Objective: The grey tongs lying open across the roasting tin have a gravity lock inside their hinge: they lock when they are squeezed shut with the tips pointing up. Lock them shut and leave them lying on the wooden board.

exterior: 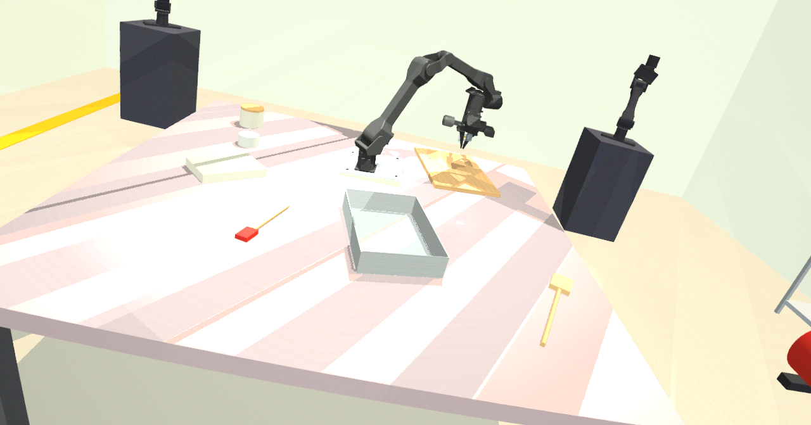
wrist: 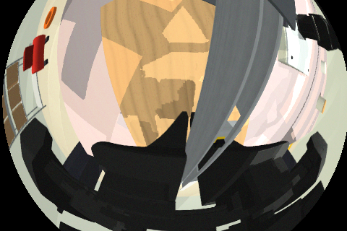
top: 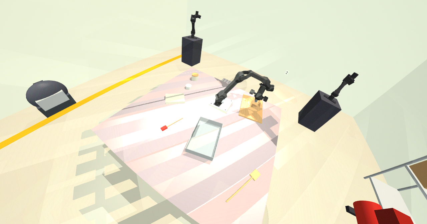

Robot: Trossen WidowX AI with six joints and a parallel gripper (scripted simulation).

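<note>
The wooden board lies 90 mm below my gripper tip. Also, from my gripper tip: grey roasting tin (610 mm ahead, 190 mm to the right, 70 mm below); pale block (450 mm ahead, 670 mm to the right, 80 mm below); red spatula (700 mm ahead, 490 mm to the right, 90 mm below).
</note>
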